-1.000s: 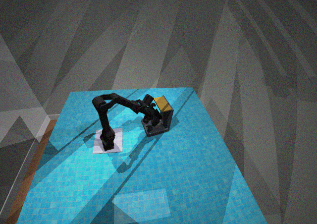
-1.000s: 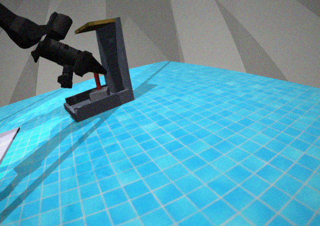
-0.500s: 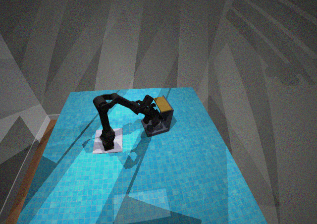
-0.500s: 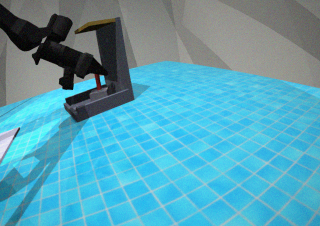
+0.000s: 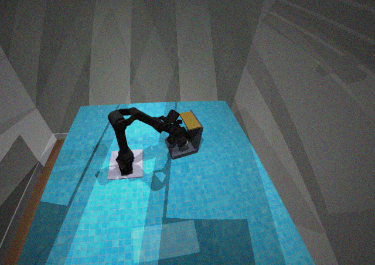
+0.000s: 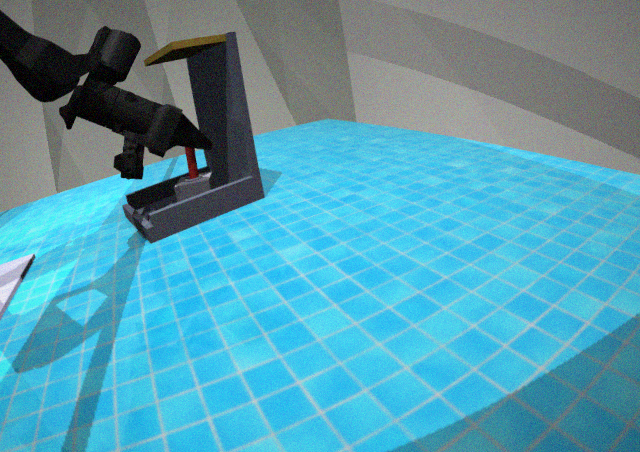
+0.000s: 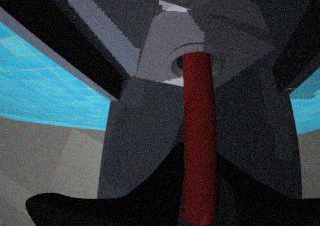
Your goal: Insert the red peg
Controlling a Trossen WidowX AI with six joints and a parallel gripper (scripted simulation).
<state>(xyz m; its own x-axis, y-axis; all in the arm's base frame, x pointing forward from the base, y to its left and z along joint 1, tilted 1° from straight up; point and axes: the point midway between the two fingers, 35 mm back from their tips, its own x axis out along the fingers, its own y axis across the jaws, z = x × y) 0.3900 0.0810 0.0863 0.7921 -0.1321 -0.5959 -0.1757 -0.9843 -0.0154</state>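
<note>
The box back wall is 2 cm ahead of my gripper tip and 4 cm above it. The rest, counted from my gripper tip: red peg (3 cm behind, 1 cm below); then box floor (6 cm behind, 7 cm below); then yellow-topped roof (2 cm behind, 15 cm above).
</note>
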